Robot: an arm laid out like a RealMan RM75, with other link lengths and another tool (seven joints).
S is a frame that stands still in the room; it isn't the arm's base.
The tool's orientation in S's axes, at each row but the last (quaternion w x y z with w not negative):
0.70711 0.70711 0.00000 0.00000
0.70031 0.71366 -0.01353 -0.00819
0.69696 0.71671 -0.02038 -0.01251
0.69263 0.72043 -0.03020 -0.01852
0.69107 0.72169 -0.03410 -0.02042
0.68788 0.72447 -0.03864 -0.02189
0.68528 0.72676 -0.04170 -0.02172
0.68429 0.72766 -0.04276 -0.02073
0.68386 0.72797 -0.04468 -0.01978
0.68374 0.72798 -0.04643 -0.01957
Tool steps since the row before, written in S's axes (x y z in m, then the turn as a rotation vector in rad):
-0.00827 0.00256 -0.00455 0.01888 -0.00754 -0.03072
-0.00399 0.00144 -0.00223 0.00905 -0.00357 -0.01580
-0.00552 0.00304 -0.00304 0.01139 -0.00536 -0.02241
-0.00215 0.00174 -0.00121 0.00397 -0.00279 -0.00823
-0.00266 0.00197 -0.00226 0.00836 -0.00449 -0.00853
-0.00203 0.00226 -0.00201 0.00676 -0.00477 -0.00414
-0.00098 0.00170 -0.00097 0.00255 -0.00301 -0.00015
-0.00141 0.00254 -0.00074 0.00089 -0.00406 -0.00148
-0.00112 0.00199 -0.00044 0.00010 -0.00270 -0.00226
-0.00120 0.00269 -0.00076 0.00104 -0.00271 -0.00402
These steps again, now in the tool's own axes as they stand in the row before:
-0.00827 -0.00455 -0.00256 0.01888 -0.03072 0.00754
-0.00405 -0.00223 -0.00127 0.00904 -0.01580 0.00359
-0.00569 -0.00306 -0.00269 0.01139 -0.02239 0.00546
-0.00228 -0.00124 -0.00154 0.00403 -0.00819 0.00284
-0.00284 -0.00229 -0.00166 0.00853 -0.00851 0.00421
-0.00226 -0.00207 -0.00197 0.00706 -0.00407 0.00439
-0.00115 -0.00104 -0.00155 0.00281 -0.00006 0.00278
-0.00165 -0.00084 -0.00235 0.00121 -0.00126 0.00405
-0.00131 -0.00052 -0.00185 0.00028 -0.00209 0.00282
-0.00147 -0.00087 -0.00251 0.00115 -0.00389 0.00286

